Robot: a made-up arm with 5 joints.
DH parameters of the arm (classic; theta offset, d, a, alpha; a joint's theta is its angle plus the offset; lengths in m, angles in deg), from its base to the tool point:
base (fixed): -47.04 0 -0.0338 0
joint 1: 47.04 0.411 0.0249 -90
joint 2: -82.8 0 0.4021 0
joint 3: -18.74 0 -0.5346 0
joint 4: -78.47 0.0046 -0.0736 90
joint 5: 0 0.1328 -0.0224 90
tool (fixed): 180 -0.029 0 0
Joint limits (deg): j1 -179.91..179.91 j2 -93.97..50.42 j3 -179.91..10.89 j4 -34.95..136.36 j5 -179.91..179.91
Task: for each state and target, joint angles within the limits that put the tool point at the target. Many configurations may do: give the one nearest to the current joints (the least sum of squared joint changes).
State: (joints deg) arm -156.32 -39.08 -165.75 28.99 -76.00
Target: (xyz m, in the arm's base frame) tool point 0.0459 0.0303 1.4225
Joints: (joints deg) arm -149.45 -31.81 -137.30 46.61 -83.27
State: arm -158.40 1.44 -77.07 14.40 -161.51
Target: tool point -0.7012 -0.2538 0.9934
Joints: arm -156.39 1.34 -96.40 9.97 -162.51
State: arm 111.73 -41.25 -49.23 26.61 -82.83
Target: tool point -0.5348 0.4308 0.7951
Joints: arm 138.78 -13.77 -65.87 20.67 -79.65
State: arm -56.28 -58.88 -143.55 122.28 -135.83
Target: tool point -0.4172 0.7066 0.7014
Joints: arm -59.99 -87.44 -156.96 128.02 -135.44
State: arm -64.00 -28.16 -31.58 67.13 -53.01
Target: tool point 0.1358 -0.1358 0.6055
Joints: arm -55.06 -70.71 -24.41 100.94 -60.94
